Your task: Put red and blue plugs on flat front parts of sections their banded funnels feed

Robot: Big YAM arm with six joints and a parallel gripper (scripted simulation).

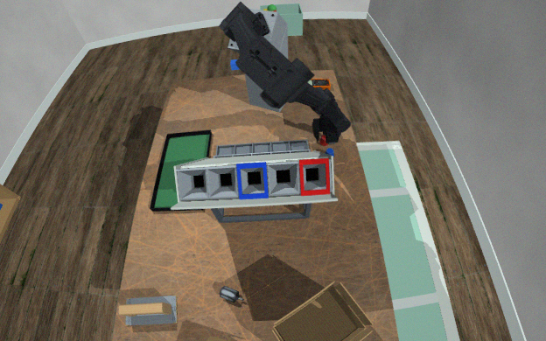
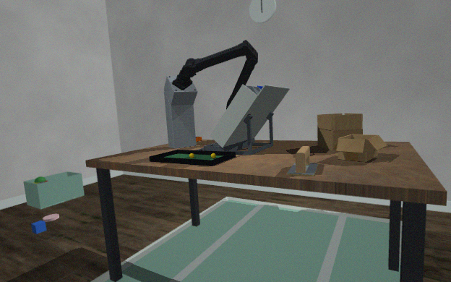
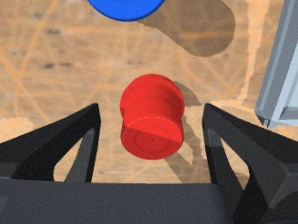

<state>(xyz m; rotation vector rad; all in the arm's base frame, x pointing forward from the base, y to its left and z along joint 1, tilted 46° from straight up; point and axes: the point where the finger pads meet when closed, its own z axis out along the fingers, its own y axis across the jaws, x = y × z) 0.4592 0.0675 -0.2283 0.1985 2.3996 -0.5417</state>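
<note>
The red plug is 10 mm below my hand. Also, from my hand: blue plug: 70 mm ahead, 20 mm to the right, 10 mm below; cover: 110 mm ahead, 320 mm to the right, 180 mm above; green marble tray: 110 mm behind, 590 mm to the right, 20 mm below.
</note>
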